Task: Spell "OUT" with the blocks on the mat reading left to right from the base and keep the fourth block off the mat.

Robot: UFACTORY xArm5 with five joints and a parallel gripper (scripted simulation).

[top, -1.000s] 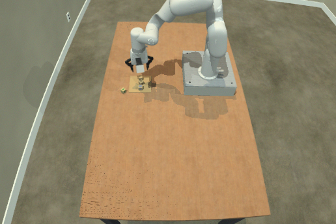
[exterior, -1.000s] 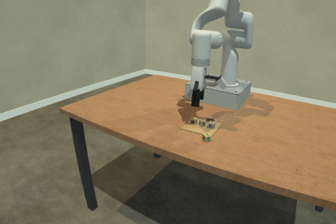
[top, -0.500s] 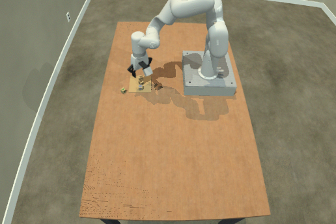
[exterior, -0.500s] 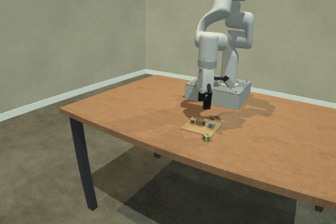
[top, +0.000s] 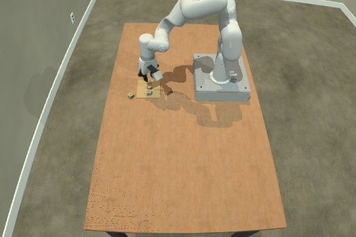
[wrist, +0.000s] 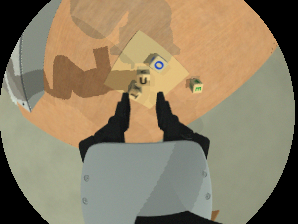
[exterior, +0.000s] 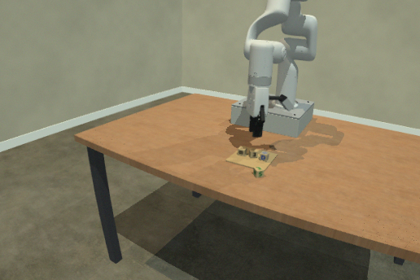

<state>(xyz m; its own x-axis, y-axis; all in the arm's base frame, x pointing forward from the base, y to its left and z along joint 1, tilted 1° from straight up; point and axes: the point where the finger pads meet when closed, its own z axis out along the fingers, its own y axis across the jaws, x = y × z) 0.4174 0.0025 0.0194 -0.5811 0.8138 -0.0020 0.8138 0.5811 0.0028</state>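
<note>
Now: hand 9 cm above the U block. The rest, counted from my hand: tan mat 10 cm below, 1 cm ahead.
</note>
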